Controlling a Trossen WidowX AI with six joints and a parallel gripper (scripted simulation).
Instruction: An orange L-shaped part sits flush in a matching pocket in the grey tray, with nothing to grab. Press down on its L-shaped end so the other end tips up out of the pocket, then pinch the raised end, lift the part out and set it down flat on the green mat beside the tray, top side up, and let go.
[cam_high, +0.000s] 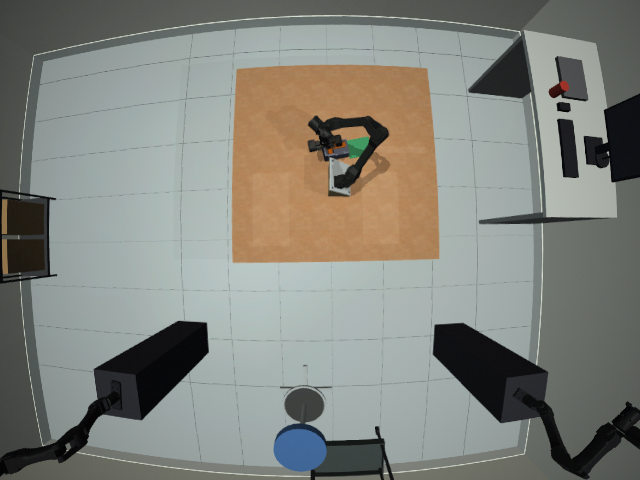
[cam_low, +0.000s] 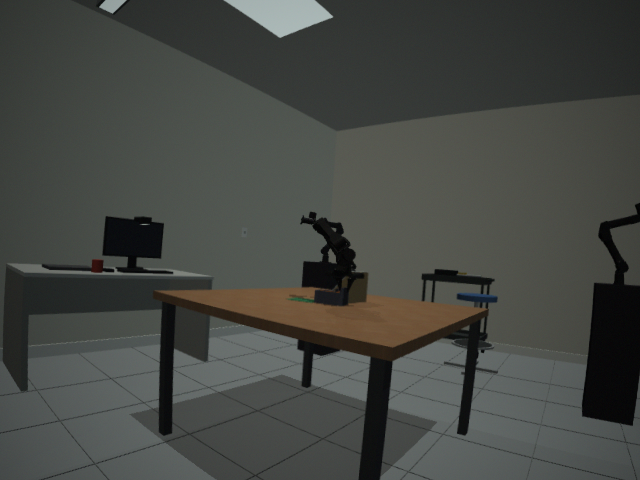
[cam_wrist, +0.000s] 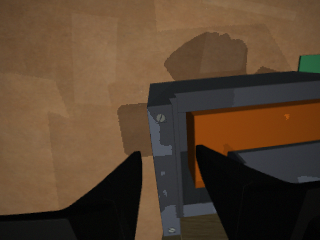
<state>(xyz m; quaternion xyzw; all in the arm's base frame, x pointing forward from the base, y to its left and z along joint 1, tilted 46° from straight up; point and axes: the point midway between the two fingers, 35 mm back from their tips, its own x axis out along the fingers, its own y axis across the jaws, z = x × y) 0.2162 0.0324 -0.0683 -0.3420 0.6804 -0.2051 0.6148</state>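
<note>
My gripper tip is 60 mm to the left of the orange L-shaped part, 20 mm above it and 10 mm short of it. The rest, counted from my gripper tip: green mat (220 mm to the right, 80 mm below, 40 mm ahead).
</note>
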